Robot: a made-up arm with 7 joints. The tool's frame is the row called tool. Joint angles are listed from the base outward. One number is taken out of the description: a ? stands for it. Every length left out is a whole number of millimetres.
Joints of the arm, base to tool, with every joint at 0 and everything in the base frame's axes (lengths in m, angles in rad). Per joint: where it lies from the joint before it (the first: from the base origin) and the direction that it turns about. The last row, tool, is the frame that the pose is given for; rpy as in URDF.
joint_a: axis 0 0 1 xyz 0.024 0.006 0.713
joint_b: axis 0 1 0 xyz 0.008 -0.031 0
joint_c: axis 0 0 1 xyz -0.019 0 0.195
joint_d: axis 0 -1 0 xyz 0.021 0.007 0
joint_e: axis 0 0 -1 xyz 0.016 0 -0.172
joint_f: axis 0 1 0 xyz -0.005 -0.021 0
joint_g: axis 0 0 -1 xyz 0.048 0 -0.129
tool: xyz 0.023 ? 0 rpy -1.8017 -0.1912 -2.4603
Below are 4 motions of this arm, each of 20 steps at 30 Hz.
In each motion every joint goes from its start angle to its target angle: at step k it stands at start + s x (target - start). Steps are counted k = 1, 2, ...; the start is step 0. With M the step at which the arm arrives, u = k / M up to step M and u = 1 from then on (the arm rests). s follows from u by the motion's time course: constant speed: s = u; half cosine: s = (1 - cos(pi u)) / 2; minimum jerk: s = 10 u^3 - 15 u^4 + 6 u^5.
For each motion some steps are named. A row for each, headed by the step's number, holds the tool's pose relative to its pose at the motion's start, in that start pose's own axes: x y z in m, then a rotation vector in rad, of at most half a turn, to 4 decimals.
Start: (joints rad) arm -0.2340 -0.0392 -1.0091 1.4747 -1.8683 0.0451 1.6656
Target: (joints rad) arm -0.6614 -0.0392 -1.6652 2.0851 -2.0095 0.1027 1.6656
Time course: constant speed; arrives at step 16
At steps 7, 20:
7: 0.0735 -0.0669 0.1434 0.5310 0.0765 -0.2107
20: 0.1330 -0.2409 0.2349 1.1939 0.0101 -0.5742

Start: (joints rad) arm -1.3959 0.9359 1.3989 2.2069 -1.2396 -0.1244 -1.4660
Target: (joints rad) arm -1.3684 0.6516 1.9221 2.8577 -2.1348 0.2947 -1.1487
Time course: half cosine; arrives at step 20
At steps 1, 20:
1: 0.0011 -0.0002 0.0011 0.0014 -0.0023 -0.0036
20: 0.1950 -0.0756 0.0936 -0.1547 -0.0725 -0.6962

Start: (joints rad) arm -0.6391 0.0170 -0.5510 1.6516 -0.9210 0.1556 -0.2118
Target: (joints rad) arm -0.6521 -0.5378 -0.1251 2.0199 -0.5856 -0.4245 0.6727
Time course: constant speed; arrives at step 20
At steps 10, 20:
10: 0.0801 -0.1676 0.0812 0.4610 0.7247 0.6256
20: 0.1970 -0.3368 0.0531 0.8674 1.1466 1.4914

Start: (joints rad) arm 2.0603 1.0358 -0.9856 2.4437 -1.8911 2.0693 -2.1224
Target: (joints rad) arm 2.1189 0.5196 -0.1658 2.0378 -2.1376 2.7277 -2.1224
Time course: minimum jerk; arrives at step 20
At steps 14, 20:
14: -0.0796 0.0253 -0.0109 0.3759 -0.1621 0.3206
20: -0.0959 0.0329 -0.0222 0.4461 -0.1570 0.3723

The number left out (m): -0.026
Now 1 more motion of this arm.
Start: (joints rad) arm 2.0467 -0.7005 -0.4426 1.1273 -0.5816 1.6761 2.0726
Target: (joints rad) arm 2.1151 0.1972 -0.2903 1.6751 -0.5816 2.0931 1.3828
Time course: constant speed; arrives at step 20
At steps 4, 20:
4: -0.0007 -0.0116 -0.0193 0.1702 -0.1461 0.0174
20: 0.0334 -0.0100 -0.1183 0.8748 -0.6831 -0.0946

